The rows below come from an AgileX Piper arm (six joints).
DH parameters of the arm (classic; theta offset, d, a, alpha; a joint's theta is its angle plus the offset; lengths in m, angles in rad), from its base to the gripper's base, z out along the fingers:
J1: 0 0.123 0 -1.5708
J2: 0.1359 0 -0.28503 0
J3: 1.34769 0 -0.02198 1.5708
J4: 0 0.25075 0 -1.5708
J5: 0 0 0 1.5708
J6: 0 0.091 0 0
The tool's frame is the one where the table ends.
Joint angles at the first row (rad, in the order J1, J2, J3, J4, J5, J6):
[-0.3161, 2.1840, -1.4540, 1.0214, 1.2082, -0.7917]
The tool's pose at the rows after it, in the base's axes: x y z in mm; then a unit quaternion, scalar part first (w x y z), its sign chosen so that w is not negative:
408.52, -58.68, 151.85, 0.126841, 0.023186, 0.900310, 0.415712
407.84, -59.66, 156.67, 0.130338, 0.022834, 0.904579, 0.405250
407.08, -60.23, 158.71, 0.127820, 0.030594, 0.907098, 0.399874
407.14, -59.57, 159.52, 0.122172, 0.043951, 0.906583, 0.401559
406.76, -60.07, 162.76, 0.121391, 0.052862, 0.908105, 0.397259
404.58, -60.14, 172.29, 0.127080, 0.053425, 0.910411, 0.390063
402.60, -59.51, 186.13, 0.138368, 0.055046, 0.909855, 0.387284
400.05, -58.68, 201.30, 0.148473, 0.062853, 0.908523, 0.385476
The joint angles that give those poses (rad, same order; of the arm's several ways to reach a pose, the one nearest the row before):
[-0.3161, 2.1608, -1.4540, 0.9989, 1.1972, -0.7769]
[-0.3161, 2.1455, -1.4540, 0.9807, 1.1863, -0.7647]
[-0.3162, 2.1372, -1.4522, 0.9685, 1.1795, -0.7406]
[-0.3145, 2.1351, -1.4522, 0.9685, 1.1790, -0.7087]
[-0.3145, 2.1255, -1.4522, 0.9598, 1.1729, -0.6825]
[-0.3145, 2.0978, -1.4487, 0.9467, 1.1693, -0.6647]
[-0.3145, 2.0630, -1.4481, 0.9464, 1.1693, -0.6456]
[-0.3145, 2.0251, -1.4481, 0.9464, 1.1693, -0.6112]

